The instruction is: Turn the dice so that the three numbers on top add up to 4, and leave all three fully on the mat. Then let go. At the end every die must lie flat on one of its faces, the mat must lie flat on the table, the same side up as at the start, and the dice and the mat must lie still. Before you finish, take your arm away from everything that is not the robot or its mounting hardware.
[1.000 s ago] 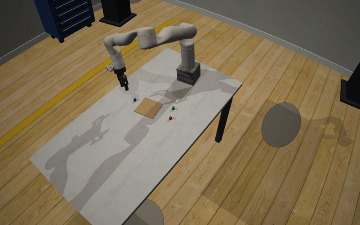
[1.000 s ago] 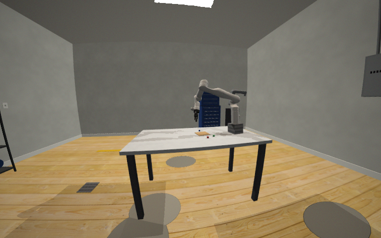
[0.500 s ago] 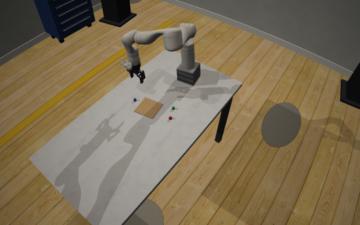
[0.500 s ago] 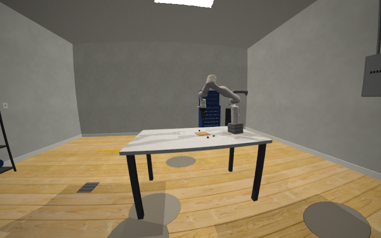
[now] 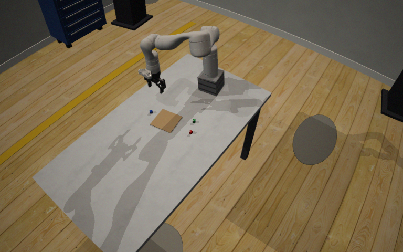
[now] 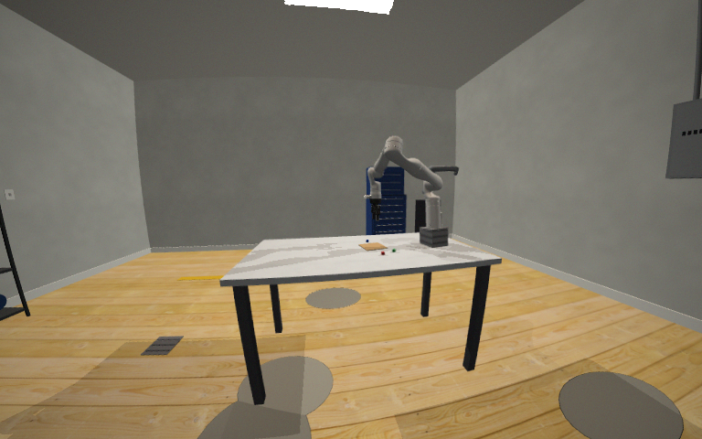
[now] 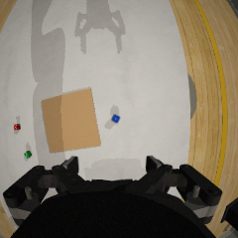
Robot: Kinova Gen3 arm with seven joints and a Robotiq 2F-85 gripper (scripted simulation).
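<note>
Now: hand 250 mm to the right of the green die, 150 mm above it and 10 mm past it. Round my hand: blue die: 150 mm below, 50 mm ahead, 20 mm to the right; tan mat: 160 mm below, 100 mm to the left, 60 mm ahead; red die: 270 mm to the left, 150 mm below, 70 mm ahead.
</note>
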